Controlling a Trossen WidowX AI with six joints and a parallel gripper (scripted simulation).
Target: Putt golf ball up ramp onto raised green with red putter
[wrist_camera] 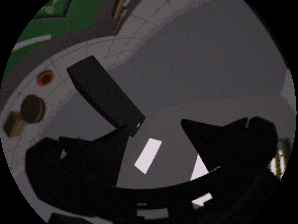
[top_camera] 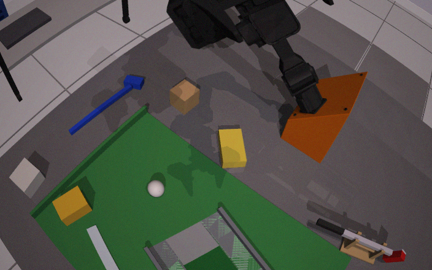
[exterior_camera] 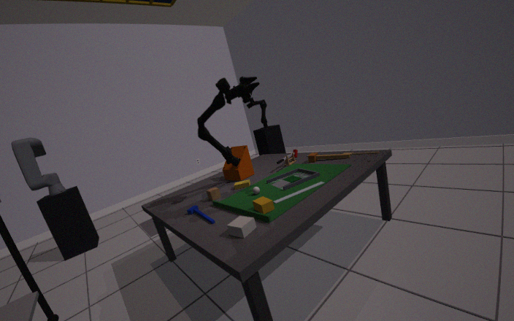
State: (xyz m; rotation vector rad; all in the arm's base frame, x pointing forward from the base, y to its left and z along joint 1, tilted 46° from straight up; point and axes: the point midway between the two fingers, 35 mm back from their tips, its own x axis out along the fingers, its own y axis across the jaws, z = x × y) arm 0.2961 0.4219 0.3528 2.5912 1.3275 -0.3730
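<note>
Right now the yellow block is 210 mm behind my gripper tip, 170 mm to the right of it and 610 mm below it. Round my gripper tip: wooden stand 250 mm behind, 300 mm to the left, 590 mm below; then green mat 70 mm ahead, 40 mm to the right, 620 mm below; then white golf ball 10 mm ahead, 210 mm to the right, 600 mm below.
</note>
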